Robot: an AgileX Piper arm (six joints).
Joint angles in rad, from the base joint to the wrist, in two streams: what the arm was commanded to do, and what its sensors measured. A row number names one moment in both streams.
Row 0, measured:
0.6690 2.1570 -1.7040 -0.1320 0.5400 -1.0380
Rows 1 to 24, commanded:
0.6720 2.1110 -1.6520 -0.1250 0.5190 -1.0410
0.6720 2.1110 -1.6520 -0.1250 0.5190 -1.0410
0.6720 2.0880 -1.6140 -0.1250 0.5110 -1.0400
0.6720 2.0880 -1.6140 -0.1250 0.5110 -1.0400
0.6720 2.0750 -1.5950 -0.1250 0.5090 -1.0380
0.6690 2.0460 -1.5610 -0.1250 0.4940 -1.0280
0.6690 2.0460 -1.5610 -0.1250 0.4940 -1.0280
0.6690 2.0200 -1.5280 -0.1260 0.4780 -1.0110
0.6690 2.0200 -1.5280 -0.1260 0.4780 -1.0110
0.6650 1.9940 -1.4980 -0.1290 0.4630 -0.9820
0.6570 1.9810 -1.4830 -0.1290 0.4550 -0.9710
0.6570 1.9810 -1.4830 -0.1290 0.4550 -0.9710
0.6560 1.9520 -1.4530 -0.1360 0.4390 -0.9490
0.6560 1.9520 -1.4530 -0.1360 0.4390 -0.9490
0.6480 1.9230 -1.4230 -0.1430 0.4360 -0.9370
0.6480 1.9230 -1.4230 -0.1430 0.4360 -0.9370
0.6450 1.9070 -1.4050 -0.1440 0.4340 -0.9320
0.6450 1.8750 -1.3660 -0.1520 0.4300 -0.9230
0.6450 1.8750 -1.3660 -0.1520 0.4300 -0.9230
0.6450 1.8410 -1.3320 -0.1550 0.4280 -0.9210
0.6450 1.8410 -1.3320 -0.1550 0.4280 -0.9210
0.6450 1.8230 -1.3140 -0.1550 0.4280 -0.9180
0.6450 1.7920 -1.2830 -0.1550 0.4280 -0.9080
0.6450 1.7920 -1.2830 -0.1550 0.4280 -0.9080
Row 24, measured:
0.6470 1.8410 -1.3250 -0.1500 0.4380 -0.9290
